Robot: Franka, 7 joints.
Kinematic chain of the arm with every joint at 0, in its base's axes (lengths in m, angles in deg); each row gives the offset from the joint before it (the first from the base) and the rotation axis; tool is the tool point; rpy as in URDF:
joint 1: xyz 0 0 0.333 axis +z
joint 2: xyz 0 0 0 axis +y
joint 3: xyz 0 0 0.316 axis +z
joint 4: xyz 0.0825 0 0 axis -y
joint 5: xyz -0.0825 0 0.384 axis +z
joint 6: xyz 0 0 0 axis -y
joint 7: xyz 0.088 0 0 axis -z
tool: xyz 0 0 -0.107 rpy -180 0 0
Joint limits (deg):
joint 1: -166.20..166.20
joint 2: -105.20..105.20
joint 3: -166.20..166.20
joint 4: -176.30..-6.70
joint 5: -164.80..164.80
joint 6: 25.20..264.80
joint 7: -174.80..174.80
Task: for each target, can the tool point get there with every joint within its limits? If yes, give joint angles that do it. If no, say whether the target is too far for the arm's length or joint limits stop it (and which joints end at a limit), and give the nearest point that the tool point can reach.
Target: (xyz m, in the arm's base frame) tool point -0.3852 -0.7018 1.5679
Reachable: no: too far | nearest point -0.2245 -0.4091 1.0529 | short by 0.614 m
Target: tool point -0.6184 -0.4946 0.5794
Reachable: yes | joints -112.39 73.45 -105.89 -49.11 -59.74 174.98 -94.51
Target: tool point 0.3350 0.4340 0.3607
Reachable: yes | joints -57.35 -52.53 86.36 -124.55 -74.57 207.57 69.54
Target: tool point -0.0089 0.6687 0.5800
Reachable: yes | joints -53.27 -59.65 104.03 -79.41 15.65 241.14 146.80
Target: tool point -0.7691 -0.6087 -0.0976
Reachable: no: too far | nearest point -0.6160 -0.4875 -0.0119 | short by 0.213 m
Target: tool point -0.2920 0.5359 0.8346
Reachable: yes | joints -79.61 -48.28 -54.12 -23.84 -108.27 73.73 133.40
